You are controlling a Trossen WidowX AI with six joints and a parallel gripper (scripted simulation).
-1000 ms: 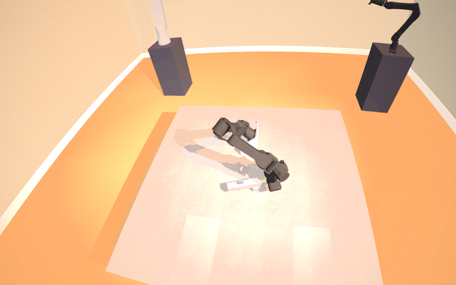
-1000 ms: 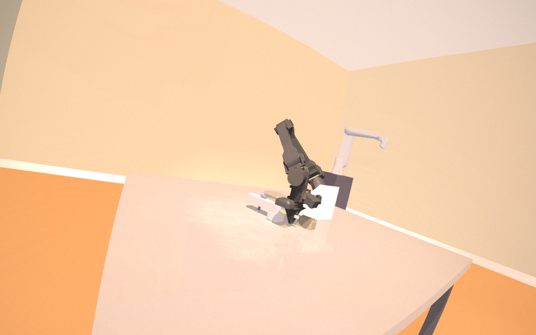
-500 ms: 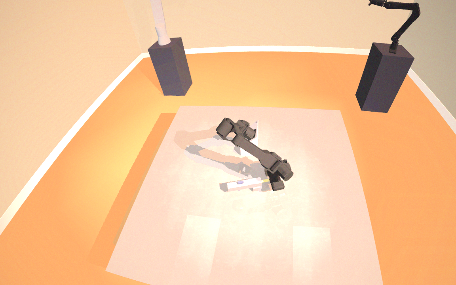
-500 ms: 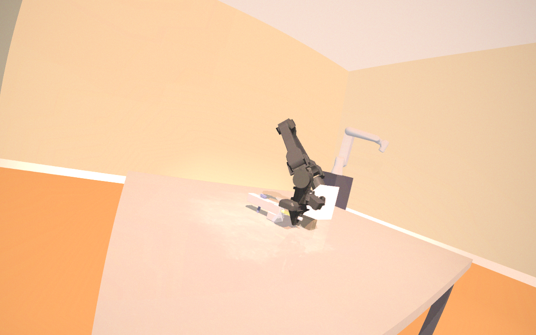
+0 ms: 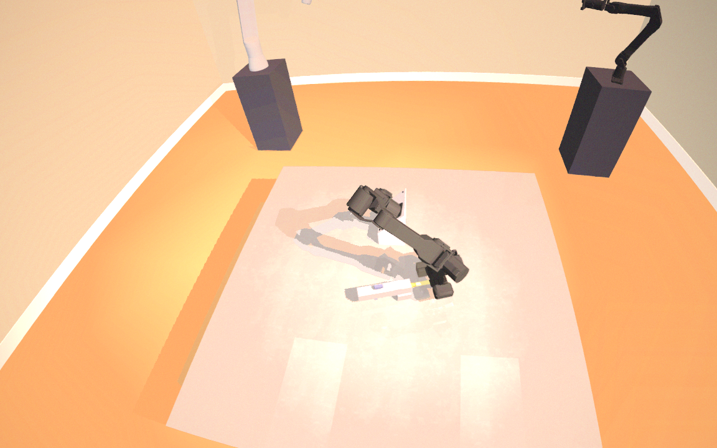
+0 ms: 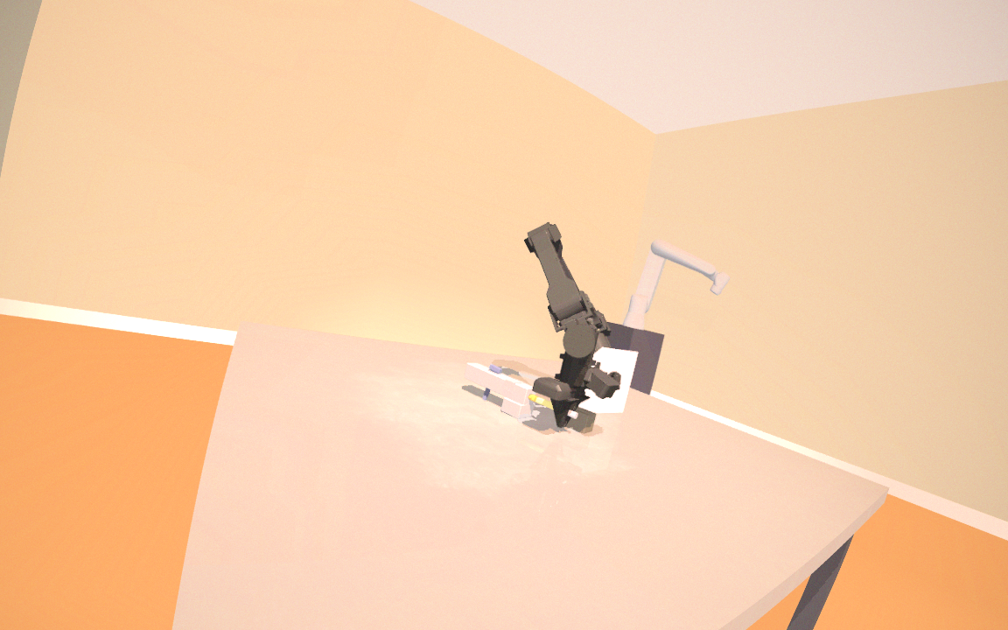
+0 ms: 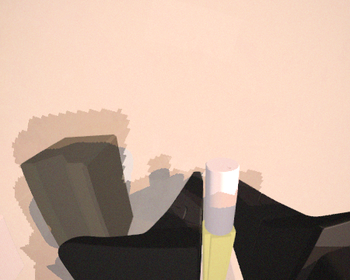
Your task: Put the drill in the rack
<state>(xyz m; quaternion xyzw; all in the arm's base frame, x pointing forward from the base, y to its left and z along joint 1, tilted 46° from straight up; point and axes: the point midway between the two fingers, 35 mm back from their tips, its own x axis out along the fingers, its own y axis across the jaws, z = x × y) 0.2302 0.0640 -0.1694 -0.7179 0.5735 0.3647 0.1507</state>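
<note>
The yellow drill is 30 mm to the right of my gripper tip, 30 mm above it and 10 mm ahead of it. From my gripper tip the other things lie so: small purple piece 190 mm to the right, 70 mm ahead, 40 mm above; then olive-brown block 70 mm behind, 40 mm to the right, 10 mm above.
</note>
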